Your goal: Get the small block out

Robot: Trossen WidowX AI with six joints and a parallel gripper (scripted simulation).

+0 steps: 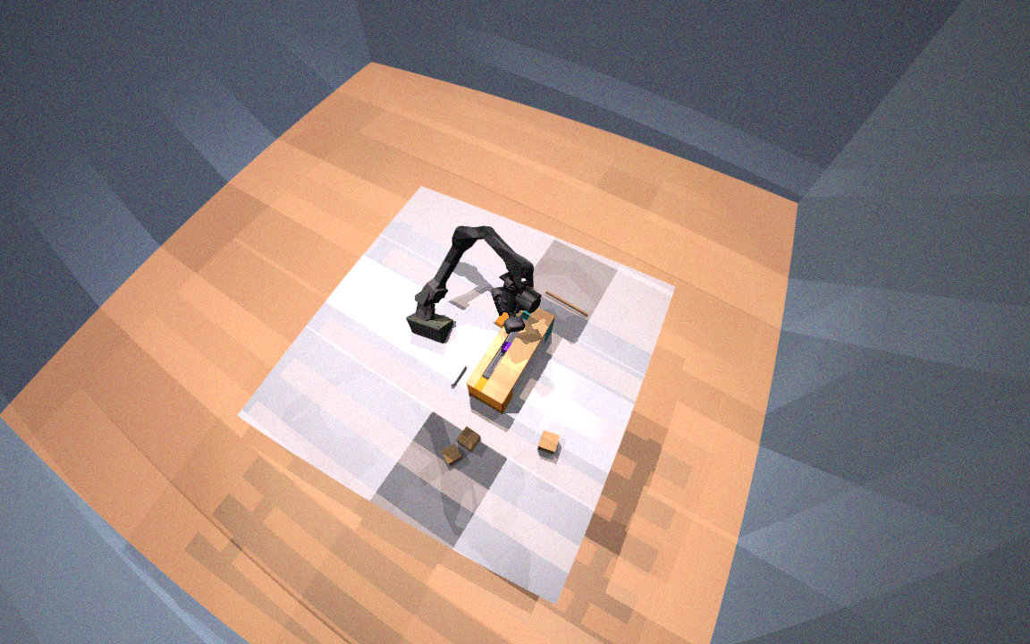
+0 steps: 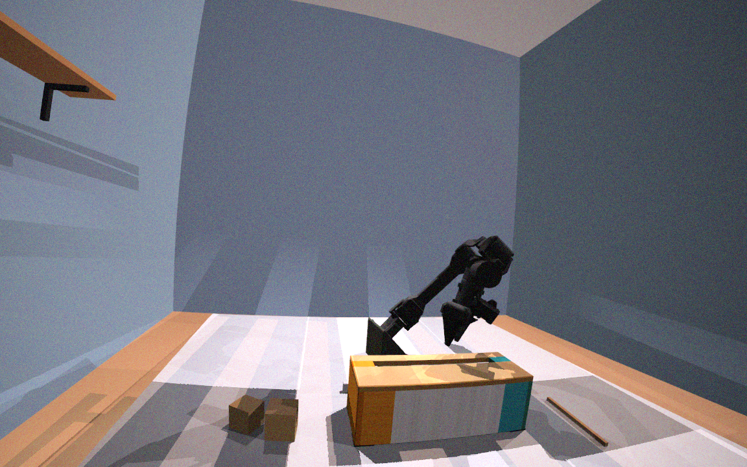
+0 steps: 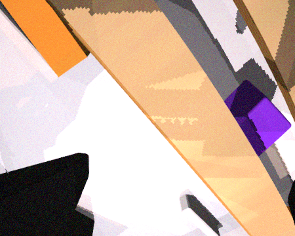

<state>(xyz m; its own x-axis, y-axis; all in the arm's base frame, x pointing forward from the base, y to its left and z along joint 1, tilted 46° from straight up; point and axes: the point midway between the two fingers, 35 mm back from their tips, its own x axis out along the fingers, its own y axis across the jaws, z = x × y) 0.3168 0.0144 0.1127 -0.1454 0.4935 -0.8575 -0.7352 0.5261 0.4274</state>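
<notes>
My gripper tip is 4 cm short of the purple block, 5 cm to the left of it and 7 cm above it. Also, from my gripper tip: orange bar 4 cm behind, 16 cm to the left, 14 cm below; box 3 cm ahead, 5 cm to the right, 10 cm below.
</notes>
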